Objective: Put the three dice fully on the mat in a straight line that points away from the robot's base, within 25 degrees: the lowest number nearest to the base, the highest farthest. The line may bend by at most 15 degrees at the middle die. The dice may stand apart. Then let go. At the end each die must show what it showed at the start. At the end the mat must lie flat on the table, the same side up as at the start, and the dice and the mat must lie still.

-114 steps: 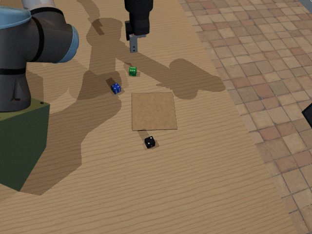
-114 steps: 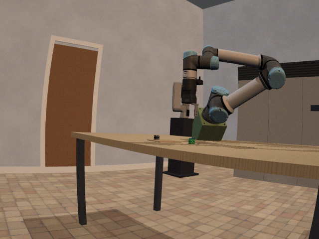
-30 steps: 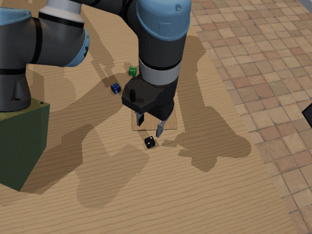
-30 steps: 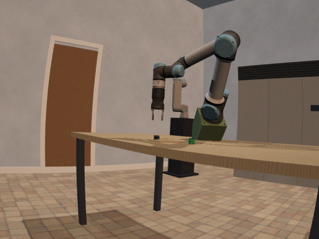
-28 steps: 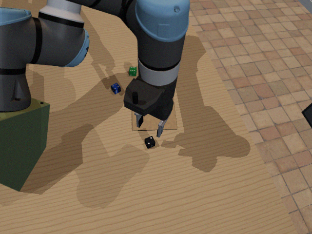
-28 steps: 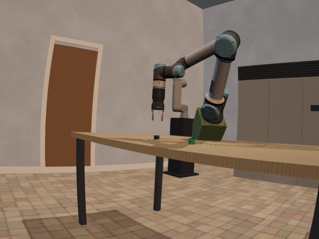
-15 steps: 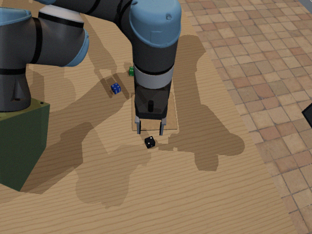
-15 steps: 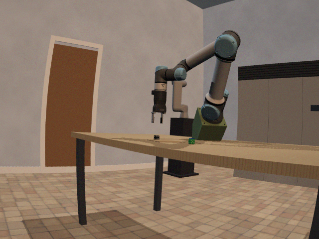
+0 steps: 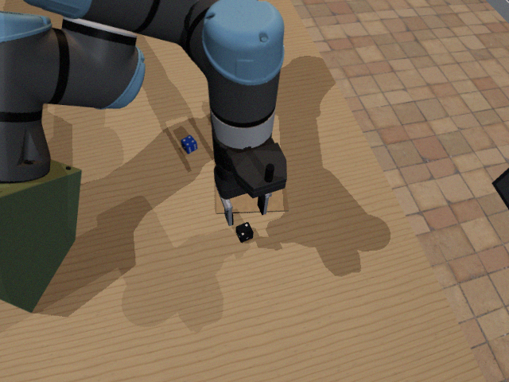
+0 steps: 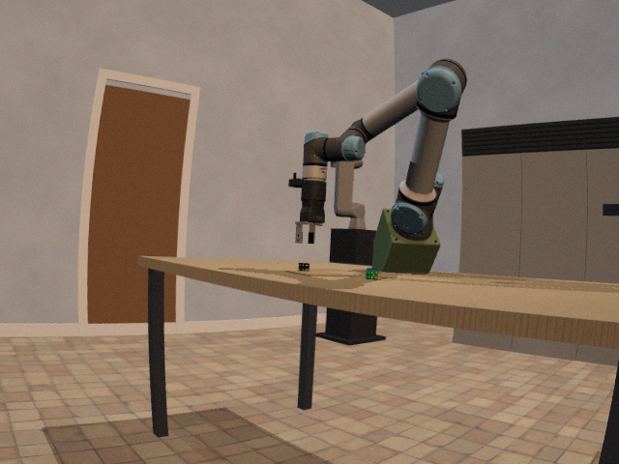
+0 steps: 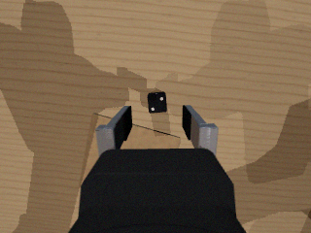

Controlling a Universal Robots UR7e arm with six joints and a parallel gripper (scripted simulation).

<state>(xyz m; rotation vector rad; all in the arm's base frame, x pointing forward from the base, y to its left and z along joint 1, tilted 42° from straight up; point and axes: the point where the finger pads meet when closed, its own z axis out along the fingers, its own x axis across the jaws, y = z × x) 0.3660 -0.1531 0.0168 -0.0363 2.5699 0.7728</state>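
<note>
The black die lies 90 mm below my hand. Round my hand: blue die: 80 mm behind, 220 mm to the left, 90 mm below; then green die: 10 mm behind, 290 mm to the left, 90 mm below; then mat: 30 mm ahead, 110 mm to the left, 100 mm below.
</note>
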